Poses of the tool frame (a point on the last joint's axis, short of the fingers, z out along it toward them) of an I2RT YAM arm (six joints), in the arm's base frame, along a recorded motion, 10 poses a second.
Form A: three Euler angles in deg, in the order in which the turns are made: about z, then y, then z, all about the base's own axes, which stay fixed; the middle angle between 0 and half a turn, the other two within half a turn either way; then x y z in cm.
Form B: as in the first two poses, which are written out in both.
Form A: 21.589, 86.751, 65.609, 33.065, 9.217, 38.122
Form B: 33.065, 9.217, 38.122, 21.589, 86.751, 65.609
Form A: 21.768, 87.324, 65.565, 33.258, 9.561, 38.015
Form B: 33.258, 9.561, 38.015, 21.768, 87.324, 65.565
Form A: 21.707, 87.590, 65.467, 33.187, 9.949, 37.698
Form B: 33.187, 9.949, 37.698, 21.707, 87.590, 65.467
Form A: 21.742, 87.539, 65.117, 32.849, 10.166, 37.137
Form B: 32.849, 10.166, 37.137, 21.742, 87.539, 65.117
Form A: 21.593, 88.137, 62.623, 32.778, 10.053, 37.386
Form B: 32.778, 10.053, 37.386, 21.593, 88.137, 62.623
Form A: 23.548, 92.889, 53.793, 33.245, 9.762, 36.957
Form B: 33.245, 9.762, 36.957, 23.548, 92.889, 53.793
